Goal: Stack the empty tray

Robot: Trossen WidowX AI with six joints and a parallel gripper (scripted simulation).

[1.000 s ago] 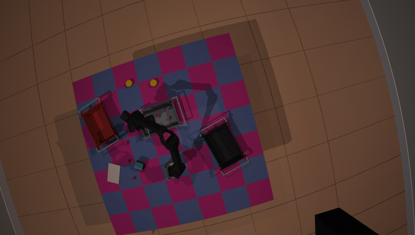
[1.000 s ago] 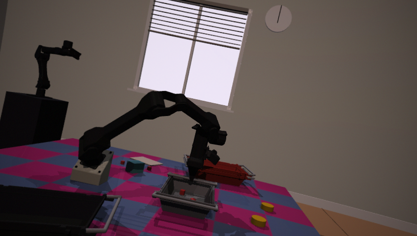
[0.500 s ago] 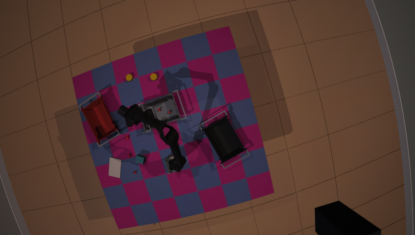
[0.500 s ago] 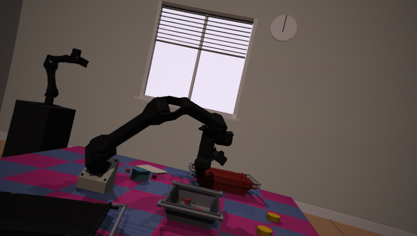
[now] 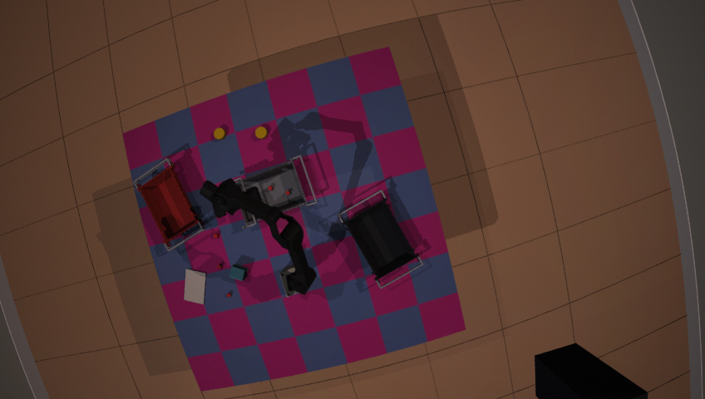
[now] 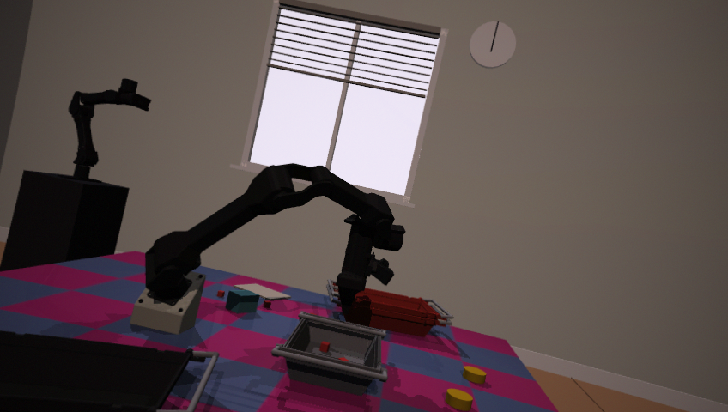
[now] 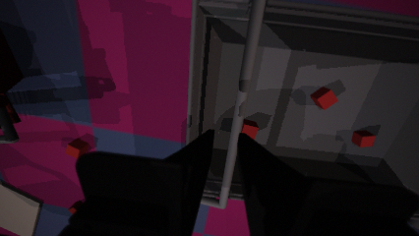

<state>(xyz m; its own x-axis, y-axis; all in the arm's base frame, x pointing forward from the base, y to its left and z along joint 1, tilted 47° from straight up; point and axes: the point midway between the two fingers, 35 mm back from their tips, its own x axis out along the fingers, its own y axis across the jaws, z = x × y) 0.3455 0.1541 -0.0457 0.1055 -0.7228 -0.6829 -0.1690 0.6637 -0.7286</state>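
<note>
Now: gripper tip 51 cm to the left of the dark tray, 24 cm past it and 4 cm above it. Also, from my gripper tip: teal cube: 29 cm behind, 10 cm to the left, 6 cm below; then white plate: 34 cm to the left, 34 cm behind, 8 cm below.
</note>
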